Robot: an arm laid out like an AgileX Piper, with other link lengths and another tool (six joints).
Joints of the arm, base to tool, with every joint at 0 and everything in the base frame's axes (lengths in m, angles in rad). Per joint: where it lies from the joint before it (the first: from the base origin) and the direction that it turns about. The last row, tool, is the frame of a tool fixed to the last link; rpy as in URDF.
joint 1: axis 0 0 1 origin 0 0 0.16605
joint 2: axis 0 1 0 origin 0 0 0
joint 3: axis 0 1 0 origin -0.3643 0 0.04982
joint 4: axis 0.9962 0 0.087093 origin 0.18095 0 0.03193
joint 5: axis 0 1 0 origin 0 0 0
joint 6: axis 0.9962 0 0.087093 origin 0.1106 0 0.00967
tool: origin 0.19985 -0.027 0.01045 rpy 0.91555 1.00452 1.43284
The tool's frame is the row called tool.
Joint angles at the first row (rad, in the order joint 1, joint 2, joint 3, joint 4, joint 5, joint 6):
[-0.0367, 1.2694, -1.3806, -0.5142, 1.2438, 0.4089]
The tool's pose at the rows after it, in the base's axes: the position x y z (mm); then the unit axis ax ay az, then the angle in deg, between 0 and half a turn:
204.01 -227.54 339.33 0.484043 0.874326 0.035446 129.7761
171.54 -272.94 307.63 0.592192 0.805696 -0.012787 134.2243
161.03 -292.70 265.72 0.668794 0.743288 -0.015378 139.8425
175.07 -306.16 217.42 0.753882 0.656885 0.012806 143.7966
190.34 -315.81 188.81 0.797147 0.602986 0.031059 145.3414
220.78 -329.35 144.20 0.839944 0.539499 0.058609 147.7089
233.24 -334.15 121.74 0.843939 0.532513 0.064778 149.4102
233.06 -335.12 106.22 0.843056 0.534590 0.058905 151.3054
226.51 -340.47 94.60 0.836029 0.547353 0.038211 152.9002
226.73 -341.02 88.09 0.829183 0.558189 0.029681 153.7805
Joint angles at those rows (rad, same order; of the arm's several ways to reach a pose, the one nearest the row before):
[-0.2434, 1.3187, -1.3718, -0.5356, 1.2447, 0.4448]
[-0.4656, 1.4333, -1.3709, -0.5221, 1.2248, 0.4931]
[-0.6009, 1.5679, -1.3980, -0.4601, 1.2223, 0.5389]
[-0.7096, 1.7372, -1.4899, -0.3447, 1.2270, 0.6221]
[-0.7594, 1.8415, -1.5593, -0.2765, 1.2260, 0.6781]
[-0.8038, 1.9999, -1.6712, -0.1830, 1.2221, 0.7395]
[-0.8058, 2.0721, -1.7111, -0.1615, 1.2170, 0.7428]
[-0.8038, 2.1144, -1.7178, -0.1670, 1.2161, 0.7432]
[-0.7945, 2.1507, -1.7189, -0.2089, 1.2170, 0.7468]
[-0.7808, 2.1706, -1.7189, -0.2288, 1.2158, 0.7468]

